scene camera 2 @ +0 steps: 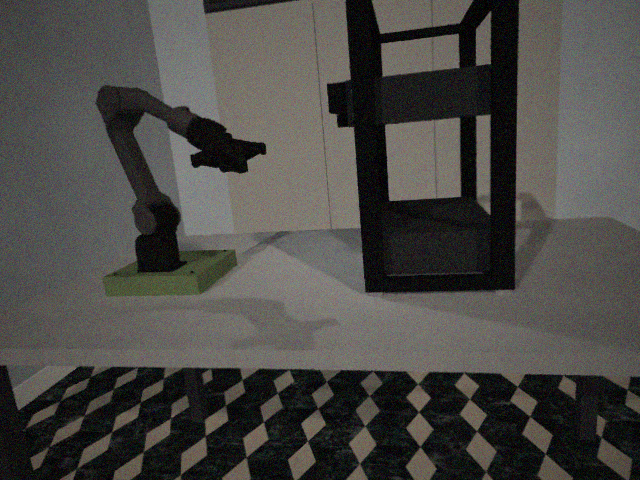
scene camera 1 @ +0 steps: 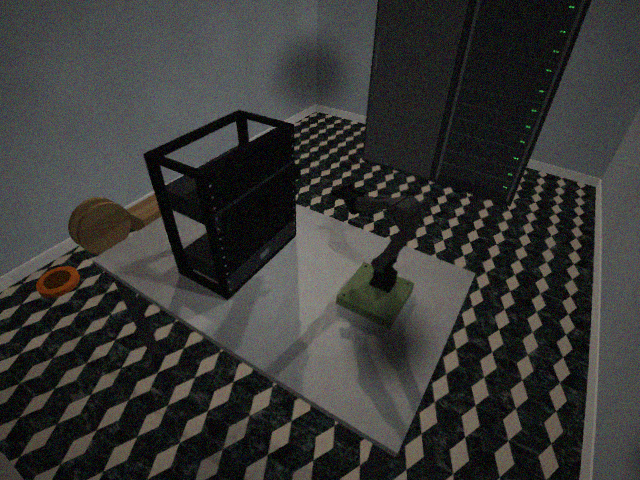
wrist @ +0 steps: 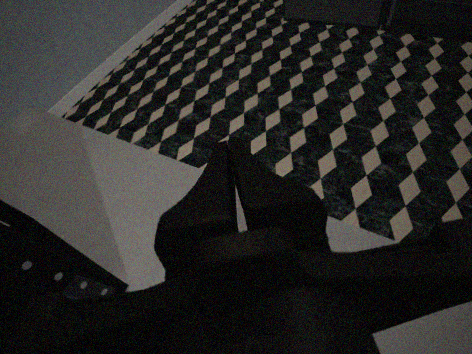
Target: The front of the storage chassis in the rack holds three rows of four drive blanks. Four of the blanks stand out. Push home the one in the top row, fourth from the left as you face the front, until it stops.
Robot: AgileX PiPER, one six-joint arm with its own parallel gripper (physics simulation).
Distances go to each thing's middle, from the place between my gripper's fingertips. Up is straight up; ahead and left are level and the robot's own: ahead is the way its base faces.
Right now the black rack [scene camera 2: 443, 235] is 360 mm to the left of my hand and 310 mm ahead of it.
